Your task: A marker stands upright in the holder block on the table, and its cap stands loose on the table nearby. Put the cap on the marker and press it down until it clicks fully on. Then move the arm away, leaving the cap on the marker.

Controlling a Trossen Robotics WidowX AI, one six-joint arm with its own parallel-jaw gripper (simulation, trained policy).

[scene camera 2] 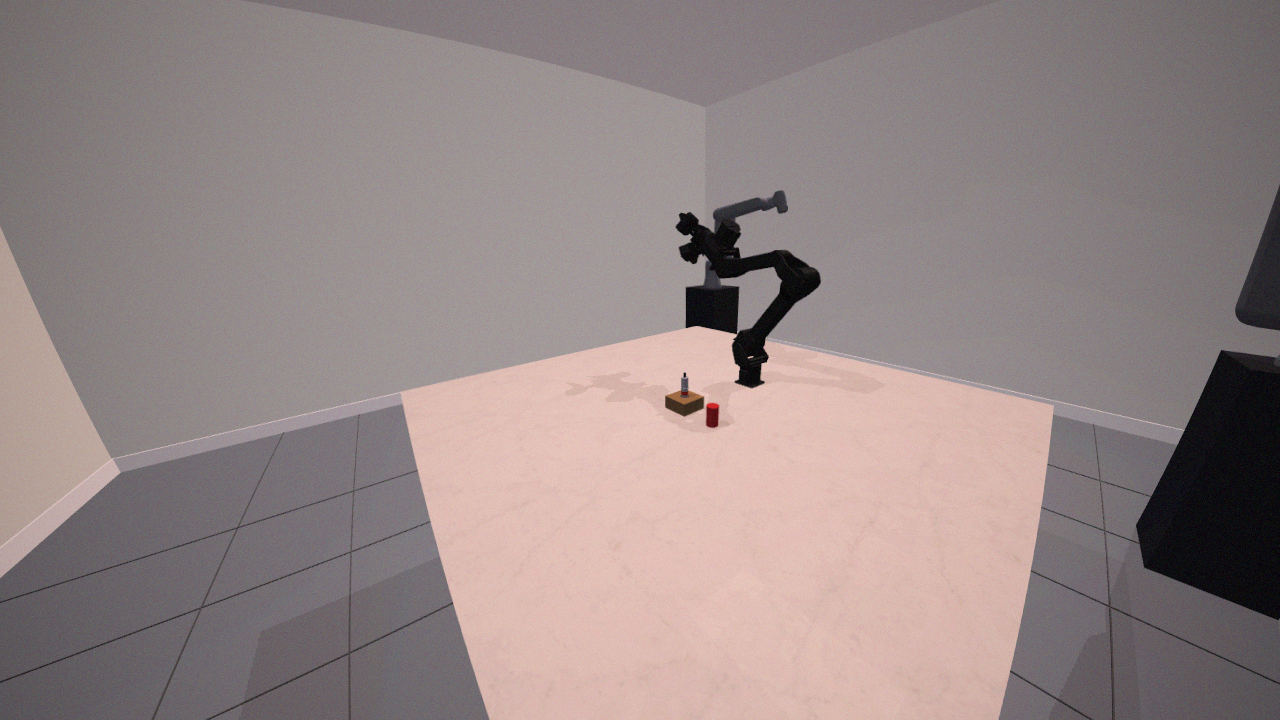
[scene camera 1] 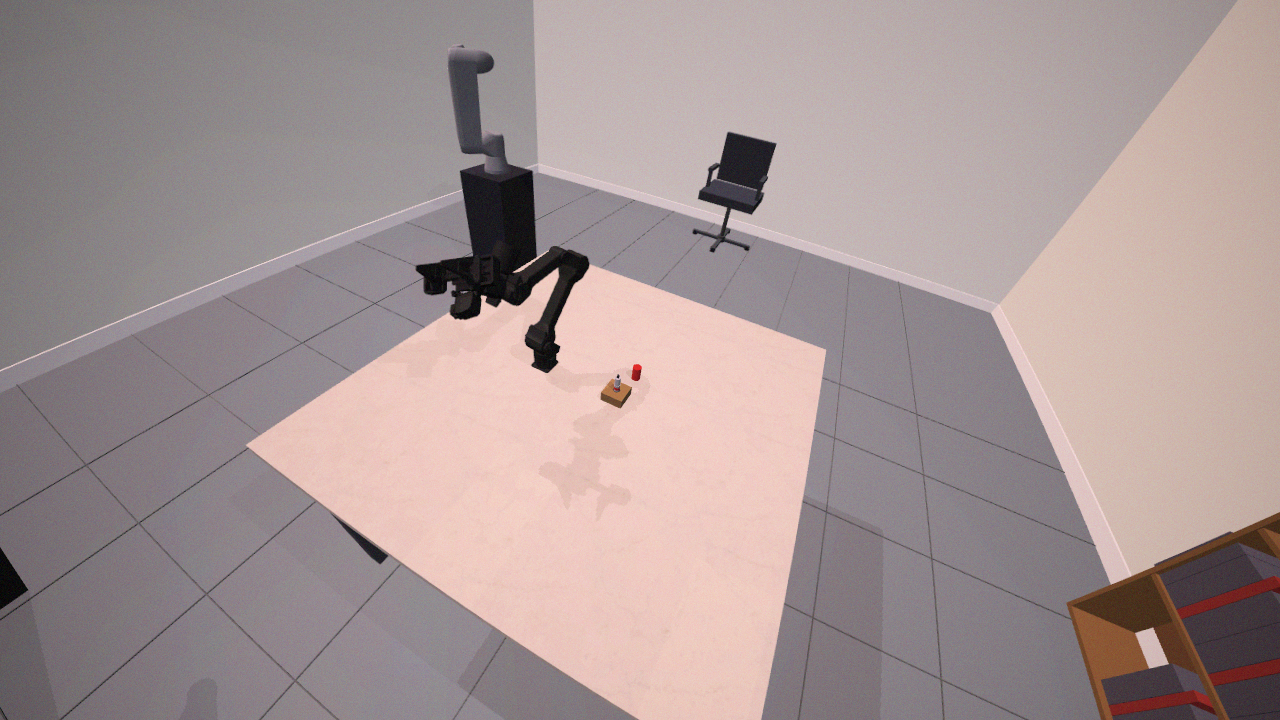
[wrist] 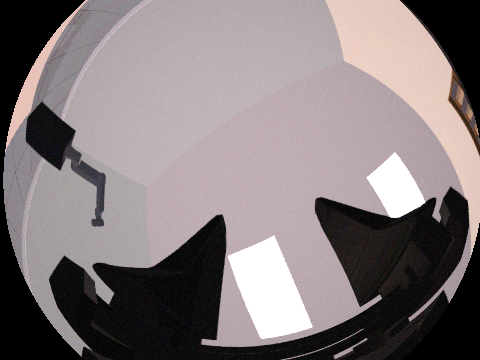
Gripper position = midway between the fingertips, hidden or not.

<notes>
In view: my gripper point(scene camera 1: 428, 265).
My gripper also shows in scene camera 2 point(scene camera 2: 685, 218) and in the wrist view point(wrist: 271, 213).
</notes>
